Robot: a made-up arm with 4 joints.
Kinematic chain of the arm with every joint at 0, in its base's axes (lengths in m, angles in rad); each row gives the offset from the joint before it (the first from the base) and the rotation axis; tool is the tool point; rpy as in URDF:
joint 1: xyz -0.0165 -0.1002 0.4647 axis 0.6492 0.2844 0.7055
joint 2: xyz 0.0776 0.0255 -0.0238 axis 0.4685 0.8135 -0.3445
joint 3: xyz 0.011 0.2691 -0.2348 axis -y
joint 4: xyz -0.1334 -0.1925 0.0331 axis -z
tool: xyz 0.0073 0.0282 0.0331 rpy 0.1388 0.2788 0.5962
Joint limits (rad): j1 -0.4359..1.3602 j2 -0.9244..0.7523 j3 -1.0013..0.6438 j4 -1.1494..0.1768
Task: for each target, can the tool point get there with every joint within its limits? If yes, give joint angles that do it. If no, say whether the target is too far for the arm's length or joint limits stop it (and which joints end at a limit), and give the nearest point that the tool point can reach.
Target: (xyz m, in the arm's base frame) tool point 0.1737 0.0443 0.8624
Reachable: no: joint limits stop it (at a limit: joint 1, joint 2) | nearest point -0.0878 0.0074 0.5578 | short by 0.403 m
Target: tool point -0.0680 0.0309 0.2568
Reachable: yes | joints 0.2301 -0.2117 0.0574 -0.1083
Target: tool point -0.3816 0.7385 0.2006
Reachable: no: too far | nearest point -0.1350 0.1849 0.2594 | short by 0.609 m
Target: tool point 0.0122 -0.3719 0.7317
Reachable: no: joint limits stop it (at a limit: joint 1, joint 2, joint 4) | nearest point -0.1658 -0.0869 0.5872 | short by 0.366 m
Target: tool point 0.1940 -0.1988 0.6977
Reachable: no: joint limits stop it (at a limit: joint 1, joint 2, joint 4) | nearest point -0.1076 -0.0337 0.5726 | short by 0.366 m
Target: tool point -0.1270 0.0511 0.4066
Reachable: yes | joints 0.7230 0.0446 -0.3860 -0.2477
